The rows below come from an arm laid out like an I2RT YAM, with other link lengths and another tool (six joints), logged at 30 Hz.
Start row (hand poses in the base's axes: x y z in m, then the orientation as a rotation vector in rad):
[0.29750 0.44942 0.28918 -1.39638 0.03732 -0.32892]
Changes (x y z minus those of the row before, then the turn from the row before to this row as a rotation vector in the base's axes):
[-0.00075 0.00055 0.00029 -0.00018 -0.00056 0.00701]
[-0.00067 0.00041 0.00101 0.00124 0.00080 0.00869]
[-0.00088 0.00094 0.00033 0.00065 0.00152 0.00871]
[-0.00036 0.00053 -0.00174 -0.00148 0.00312 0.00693]
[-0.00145 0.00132 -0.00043 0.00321 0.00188 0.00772]
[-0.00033 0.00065 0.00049 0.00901 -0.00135 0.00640]
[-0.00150 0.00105 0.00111 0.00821 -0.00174 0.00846]
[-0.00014 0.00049 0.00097 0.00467 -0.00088 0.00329]
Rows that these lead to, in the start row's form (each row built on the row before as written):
[0.29675 0.44997 0.28947 -1.39631 0.03193 -0.32349]
[0.29608 0.45038 0.29048 -1.39500 0.02671 -0.31564]
[0.29520 0.45132 0.29081 -1.39438 0.02198 -0.30730]
[0.29484 0.45185 0.28907 -1.39615 0.01949 -0.29943]
[0.29339 0.45317 0.28864 -1.39304 0.01612 -0.29155]
[0.29306 0.45382 0.28913 -1.38372 0.01185 -0.28678]
[0.29156 0.45487 0.29024 -1.37507 0.00573 -0.28059]
[0.29142 0.45536 0.29121 -1.37021 0.00339 -0.27827]

